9 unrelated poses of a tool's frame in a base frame.
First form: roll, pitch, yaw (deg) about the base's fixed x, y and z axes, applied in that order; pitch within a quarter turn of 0, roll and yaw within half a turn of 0; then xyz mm.
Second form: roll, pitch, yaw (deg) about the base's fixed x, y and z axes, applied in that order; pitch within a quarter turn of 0, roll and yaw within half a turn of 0; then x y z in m. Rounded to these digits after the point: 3 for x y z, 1 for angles.
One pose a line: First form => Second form
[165.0 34.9 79.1 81 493 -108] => [165.0 34.9 79.1 0.081 0.493 -0.108]
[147.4 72.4 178.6 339 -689 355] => [147.4 72.4 178.6 0.339 -0.689 0.355]
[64.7 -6.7 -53.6 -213 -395 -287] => [64.7 -6.7 -53.6 -0.213 -0.395 -0.287]
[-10.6 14.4 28.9 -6 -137 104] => [-10.6 14.4 28.9 -0.006 -0.137 0.104]
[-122.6 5.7 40.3 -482 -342 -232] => [-122.6 5.7 40.3 -0.482 -0.342 -0.232]
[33.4 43.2 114.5 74 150 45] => [33.4 43.2 114.5 0.074 0.150 0.045]
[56.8 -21.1 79.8 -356 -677 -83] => [56.8 -21.1 79.8 -0.356 -0.677 -0.083]
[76.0 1.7 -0.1 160 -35 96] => [76.0 1.7 -0.1 0.160 -0.035 0.096]
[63.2 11.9 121.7 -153 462 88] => [63.2 11.9 121.7 -0.153 0.462 0.088]
